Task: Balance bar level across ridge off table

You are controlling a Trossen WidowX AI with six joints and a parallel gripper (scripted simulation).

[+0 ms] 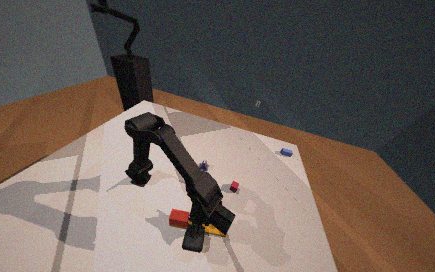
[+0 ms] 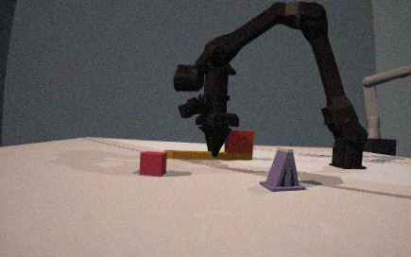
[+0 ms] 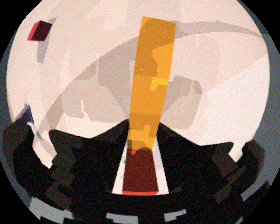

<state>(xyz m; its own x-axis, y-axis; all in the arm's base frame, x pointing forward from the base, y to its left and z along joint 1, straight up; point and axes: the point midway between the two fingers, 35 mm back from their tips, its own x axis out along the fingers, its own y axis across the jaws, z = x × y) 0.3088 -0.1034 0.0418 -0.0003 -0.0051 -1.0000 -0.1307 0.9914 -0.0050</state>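
My gripper tip is 210 mm to the right of the small pink-red cube, 120 mm short of it and 10 mm below it. Also, from my gripper tip: small blue block: 600 mm to the left, 430 mm ahead, 10 mm above.
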